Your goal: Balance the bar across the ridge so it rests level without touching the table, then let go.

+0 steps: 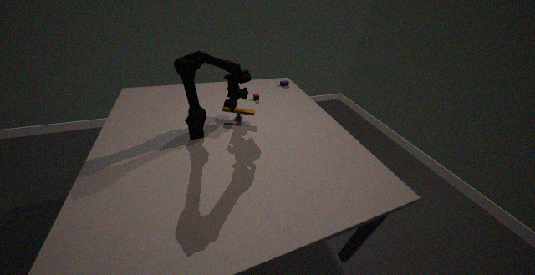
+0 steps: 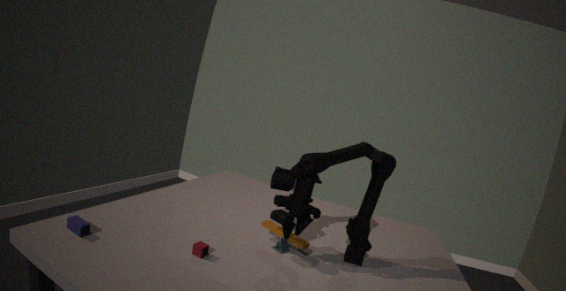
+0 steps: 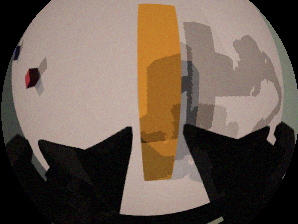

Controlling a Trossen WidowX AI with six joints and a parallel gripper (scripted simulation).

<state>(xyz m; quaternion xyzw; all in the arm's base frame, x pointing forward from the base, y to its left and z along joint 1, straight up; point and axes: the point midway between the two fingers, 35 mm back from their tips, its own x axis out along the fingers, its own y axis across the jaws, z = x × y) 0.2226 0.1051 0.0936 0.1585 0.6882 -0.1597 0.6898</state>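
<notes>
Right now my gripper tip is 20 mm short of the orange bar and 10 mm to the left of it. Also, from my gripper tip: blue block 520 mm ahead, 390 mm to the left, 40 mm below; then red cube 210 mm to the left, 210 mm ahead, 40 mm below.
</notes>
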